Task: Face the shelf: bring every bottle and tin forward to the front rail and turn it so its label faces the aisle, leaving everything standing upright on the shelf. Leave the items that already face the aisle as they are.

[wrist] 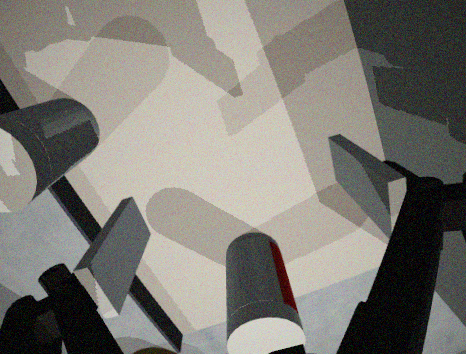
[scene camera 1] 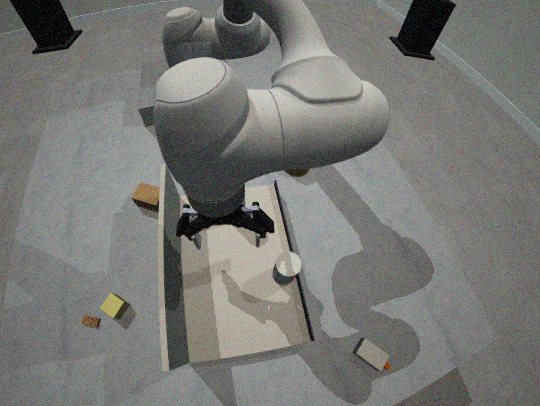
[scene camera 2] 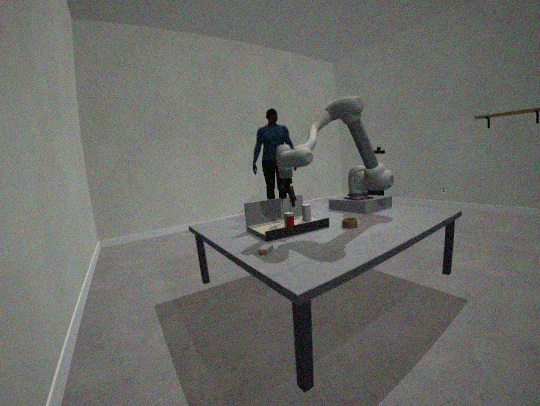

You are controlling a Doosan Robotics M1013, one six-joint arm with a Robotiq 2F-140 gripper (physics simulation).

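Places are measured from the arm's base along level axes (x ahead, y left, z up), in metres.
Pixels of known places: gripper, between the fingertips: (wrist: 234,188) (scene camera 1: 228,242) (scene camera 2: 288,210); arm's base, origin of its link: (scene camera 2: 358,198).
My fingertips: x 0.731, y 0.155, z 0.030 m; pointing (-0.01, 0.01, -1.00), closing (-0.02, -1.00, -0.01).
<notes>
For each thing: its top centre in the pictures, then the offset to it from my fingertips. "spot": a spot on its surface instead.
- second white-topped tin, centre of its top: (wrist: 266,344) (scene camera 2: 305,204) dx -0.122, dy +0.016, dz +0.023 m
- back panel, a spot on its surface: (scene camera 1: 172,300) (scene camera 2: 263,208) spot: dx +0.132, dy -0.121, dz +0.017 m
- orange-brown block, centre of its top: (scene camera 1: 147,193) dx -0.196, dy -0.248, dz -0.071 m
- yellow block, centre of its top: (scene camera 1: 111,305) dx +0.127, dy -0.313, dz -0.083 m
- small speckled brick, centre of its top: (scene camera 1: 89,320) dx +0.165, dy -0.389, dz -0.113 m
- brown ring, centre of its top: (scene camera 2: 349,219) dx -0.314, dy +0.230, dz -0.071 m
- white box, centre of its top: (scene camera 1: 376,356) (scene camera 2: 264,247) dx +0.305, dy +0.342, dz -0.093 m
The shelf (scene camera 1: 200,330) (scene camera 2: 300,228) (wrist: 200,150) has a dark front rail. A white-topped tin (scene camera 1: 287,267) (scene camera 2: 289,219) (wrist: 55,135) stands upright at the rail, its red label towards the aisle in scene camera 2. A second white-topped tin (scene camera 2: 306,212) (wrist: 257,285) stands upright near the shelf's robot-base end; its aisle side looks plain, and a red strip shows on its back-panel side in the wrist view. The arm hides it in scene camera 1. My gripper (scene camera 1: 228,241) (scene camera 2: 292,202) (wrist: 234,188) is open and empty, above the board between rail and back panel, beside the second tin.
The back panel (scene camera 1: 172,300) (scene camera 2: 262,212) rises along the shelf; behind it lie an orange-brown block (scene camera 1: 146,196), a yellow block (scene camera 1: 114,305) and a small speckled brick (scene camera 1: 91,321). Aisle side: a brown ring (scene camera 2: 350,223) and a white box (scene camera 1: 372,354). A person (scene camera 2: 272,140) stands beyond the table.
</notes>
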